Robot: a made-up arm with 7 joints. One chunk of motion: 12 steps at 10 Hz.
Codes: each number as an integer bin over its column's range. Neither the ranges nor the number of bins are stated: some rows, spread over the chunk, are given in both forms.
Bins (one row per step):
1: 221 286 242 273 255 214
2: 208 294 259 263 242 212
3: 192 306 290 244 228 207
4: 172 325 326 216 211 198
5: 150 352 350 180 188 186
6: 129 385 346 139 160 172
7: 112 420 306 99 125 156
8: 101 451 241 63 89 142
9: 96 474 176 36 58 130
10: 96 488 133 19 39 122
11: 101 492 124 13 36 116
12: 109 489 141 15 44 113
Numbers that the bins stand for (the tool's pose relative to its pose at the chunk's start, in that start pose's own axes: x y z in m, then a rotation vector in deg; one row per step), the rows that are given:
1: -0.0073 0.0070 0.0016 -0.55 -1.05 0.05
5: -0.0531 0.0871 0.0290 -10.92 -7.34 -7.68
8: -0.0848 0.2072 0.0013 -23.97 -16.64 -19.82
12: -0.0796 0.2533 -0.0241 -29.33 -20.87 -27.82
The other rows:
2: -0.0157 0.0167 0.0059 -1.66 -2.27 -0.50
3: -0.0260 0.0313 0.0138 -3.78 -3.58 -1.88
4: -0.0389 0.0543 0.0229 -6.91 -5.18 -4.37
6: -0.0667 0.1271 0.0280 -15.50 -9.97 -11.54
7: -0.0777 0.1696 0.0178 -19.96 -13.26 -15.95
9: -0.0880 0.2351 -0.0152 -26.98 -19.55 -23.13
10: -0.0880 0.2521 -0.0262 -28.88 -21.34 -25.34
11: -0.0848 0.2569 -0.0285 -29.55 -21.62 -26.99

